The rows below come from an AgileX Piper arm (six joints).
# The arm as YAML. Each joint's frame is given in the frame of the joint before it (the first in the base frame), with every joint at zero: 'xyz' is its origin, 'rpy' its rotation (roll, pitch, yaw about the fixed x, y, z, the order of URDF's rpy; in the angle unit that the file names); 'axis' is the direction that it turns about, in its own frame. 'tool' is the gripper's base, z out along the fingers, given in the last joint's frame.
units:
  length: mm
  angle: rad
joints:
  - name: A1
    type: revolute
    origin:
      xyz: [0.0, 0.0, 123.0]
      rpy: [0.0, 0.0, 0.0]
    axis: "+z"
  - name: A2
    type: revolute
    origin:
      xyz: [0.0, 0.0, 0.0]
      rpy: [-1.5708, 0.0, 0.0]
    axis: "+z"
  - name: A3
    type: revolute
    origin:
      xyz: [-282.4, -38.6, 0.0]
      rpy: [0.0, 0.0, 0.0]
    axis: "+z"
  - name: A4
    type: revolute
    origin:
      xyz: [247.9, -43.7, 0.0]
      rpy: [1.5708, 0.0, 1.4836]
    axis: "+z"
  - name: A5
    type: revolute
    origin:
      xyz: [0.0, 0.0, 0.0]
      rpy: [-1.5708, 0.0, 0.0]
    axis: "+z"
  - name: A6
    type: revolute
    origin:
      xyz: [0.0, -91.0, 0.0]
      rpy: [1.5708, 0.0, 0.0]
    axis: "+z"
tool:
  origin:
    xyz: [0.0, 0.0, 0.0]
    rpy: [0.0, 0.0, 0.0]
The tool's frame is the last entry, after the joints.
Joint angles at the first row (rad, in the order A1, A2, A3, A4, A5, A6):
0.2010, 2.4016, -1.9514, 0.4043, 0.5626, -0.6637
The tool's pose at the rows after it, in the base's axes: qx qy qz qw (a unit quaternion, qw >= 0); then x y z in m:
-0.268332, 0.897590, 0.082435, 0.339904, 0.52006, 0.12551, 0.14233
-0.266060, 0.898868, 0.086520, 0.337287, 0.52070, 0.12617, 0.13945
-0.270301, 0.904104, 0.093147, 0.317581, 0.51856, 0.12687, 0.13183
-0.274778, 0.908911, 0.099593, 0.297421, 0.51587, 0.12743, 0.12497
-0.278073, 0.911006, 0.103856, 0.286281, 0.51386, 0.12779, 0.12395
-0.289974, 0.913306, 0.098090, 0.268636, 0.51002, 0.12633, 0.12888
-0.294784, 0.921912, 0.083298, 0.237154, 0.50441, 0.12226, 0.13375
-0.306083, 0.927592, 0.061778, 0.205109, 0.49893, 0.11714, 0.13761
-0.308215, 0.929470, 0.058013, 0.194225, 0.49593, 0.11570, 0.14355
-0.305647, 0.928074, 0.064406, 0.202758, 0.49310, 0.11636, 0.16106
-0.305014, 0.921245, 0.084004, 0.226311, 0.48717, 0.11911, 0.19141
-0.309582, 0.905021, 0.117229, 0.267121, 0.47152, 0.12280, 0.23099
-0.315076, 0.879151, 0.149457, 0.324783, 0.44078, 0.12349, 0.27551
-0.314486, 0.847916, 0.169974, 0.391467, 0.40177, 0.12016, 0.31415
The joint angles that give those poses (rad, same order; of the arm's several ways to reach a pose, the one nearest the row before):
0.2009, 2.4144, -1.9547, 0.4156, 0.5494, -0.6637
0.2010, 2.4231, -1.9607, 0.4243, 0.5536, -0.6637
0.2010, 2.4356, -1.9629, 0.4252, 0.5877, -0.6637
0.2010, 2.4457, -1.9630, 0.4252, 0.6227, -0.6637
0.2010, 2.4456, -1.9630, 0.4251, 0.6478, -0.6637
0.2009, 2.4312, -1.9630, 0.3867, 0.6955, -0.6501
0.2010, 2.4140, -1.9630, 0.3080, 0.7654, -0.5931
0.2010, 2.3994, -1.9630, 0.2272, 0.8348, -0.5564
0.2009, 2.3851, -1.9629, 0.2085, 0.8690, -0.5448
0.2010, 2.3497, -1.9630, 0.2225, 0.8888, -0.5425
0.2010, 2.2869, -1.9574, 0.2752, 0.9063, -0.5624
0.2010, 2.1775, -1.8975, 0.3791, 0.8917, -0.6248
0.2010, 2.0081, -1.7571, 0.5138, 0.8306, -0.7255
0.2010, 1.8199, -1.5851, 0.6588, 0.7395, -0.8473

